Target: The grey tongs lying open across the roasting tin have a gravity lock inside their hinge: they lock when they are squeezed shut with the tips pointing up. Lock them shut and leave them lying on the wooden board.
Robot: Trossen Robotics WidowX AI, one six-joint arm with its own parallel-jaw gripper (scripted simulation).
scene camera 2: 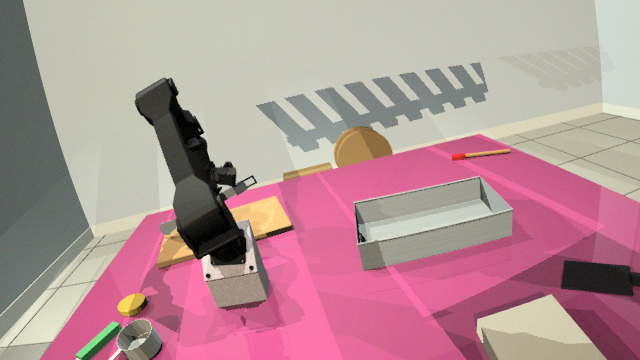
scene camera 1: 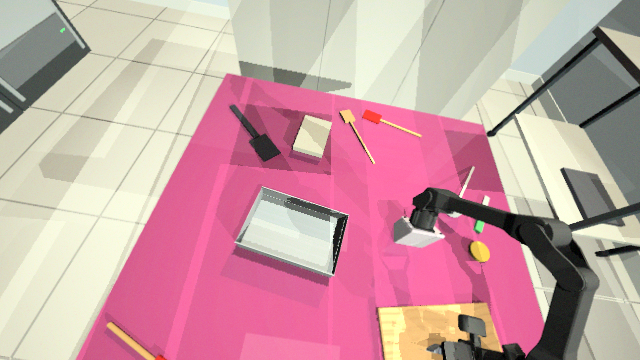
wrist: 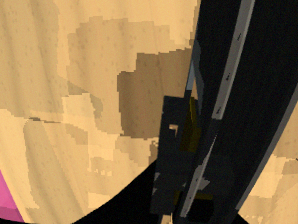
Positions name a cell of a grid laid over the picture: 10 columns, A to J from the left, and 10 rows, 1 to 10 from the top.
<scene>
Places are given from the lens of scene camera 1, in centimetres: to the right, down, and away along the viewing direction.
beige block (scene camera 1: E4): -3, -19, 94
black spatula (scene camera 1: E5): -23, -14, 91
</scene>
